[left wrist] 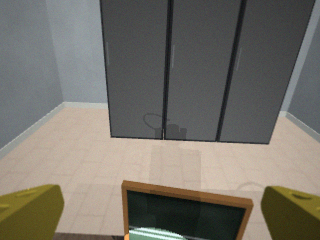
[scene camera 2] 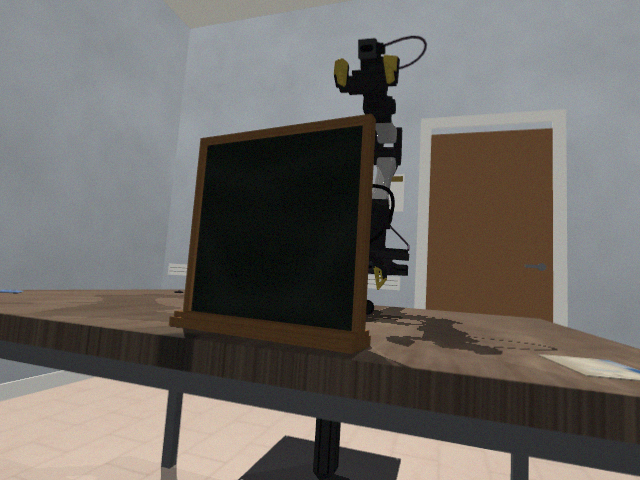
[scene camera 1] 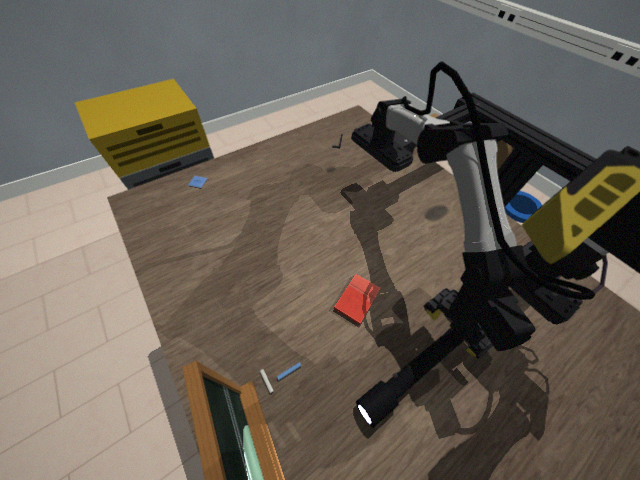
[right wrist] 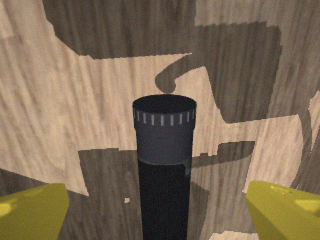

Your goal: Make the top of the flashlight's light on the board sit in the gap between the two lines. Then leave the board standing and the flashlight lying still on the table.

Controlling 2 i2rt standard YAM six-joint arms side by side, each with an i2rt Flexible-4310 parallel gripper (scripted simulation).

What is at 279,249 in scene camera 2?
A board.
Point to a red block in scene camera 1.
357,298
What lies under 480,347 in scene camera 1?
The right gripper.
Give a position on a flashlight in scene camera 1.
378,402
